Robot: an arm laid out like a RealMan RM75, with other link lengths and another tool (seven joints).
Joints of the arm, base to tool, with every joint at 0 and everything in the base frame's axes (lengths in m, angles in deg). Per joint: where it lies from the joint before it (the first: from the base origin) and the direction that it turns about. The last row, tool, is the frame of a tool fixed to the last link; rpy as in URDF.
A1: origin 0 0 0.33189 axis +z
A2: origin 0 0 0 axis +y
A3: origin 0 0 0.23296 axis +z
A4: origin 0 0 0 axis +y
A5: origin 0 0 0.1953 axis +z
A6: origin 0 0 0 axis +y
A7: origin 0 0 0.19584 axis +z
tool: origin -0.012 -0.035 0.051 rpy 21.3 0 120.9
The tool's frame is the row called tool.
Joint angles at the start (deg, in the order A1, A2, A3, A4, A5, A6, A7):
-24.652 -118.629 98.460 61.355 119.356 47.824 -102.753
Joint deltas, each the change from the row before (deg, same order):
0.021 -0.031 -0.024 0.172 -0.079 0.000 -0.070
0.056 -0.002 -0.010 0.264 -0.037 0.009 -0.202
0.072 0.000 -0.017 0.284 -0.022 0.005 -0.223
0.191 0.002 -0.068 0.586 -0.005 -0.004 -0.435
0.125 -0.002 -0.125 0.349 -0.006 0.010 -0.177
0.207 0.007 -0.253 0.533 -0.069 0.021 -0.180
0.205 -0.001 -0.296 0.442 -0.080 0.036 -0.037
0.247 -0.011 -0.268 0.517 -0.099 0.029 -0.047
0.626 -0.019 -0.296 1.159 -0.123 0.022 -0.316
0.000 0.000 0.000 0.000 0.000 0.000 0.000
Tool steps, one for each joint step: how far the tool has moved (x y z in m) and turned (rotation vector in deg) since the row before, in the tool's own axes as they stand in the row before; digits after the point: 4 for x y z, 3 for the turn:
-0.0008 -0.0010 0.0002 0.144 -0.152 -0.001
-0.0009 -0.0010 0.0000 0.118 -0.196 -0.047
-0.0010 -0.0010 -0.0001 0.107 -0.216 -0.057
-0.0019 -0.0016 -0.0006 0.167 -0.465 -0.116
-0.0014 -0.0008 -0.0006 0.089 -0.318 -0.036
-0.0024 -0.0012 -0.0012 0.153 -0.533 -0.035
-0.0021 -0.0009 -0.0012 0.124 -0.480 -0.001
-0.0022 -0.0012 -0.0012 0.164 -0.505 0.013
-0.0032 -0.0025 -0.0021 0.308 -0.928 -0.068
0.0000 0.0000 0.0000 0.000 0.000 0.000

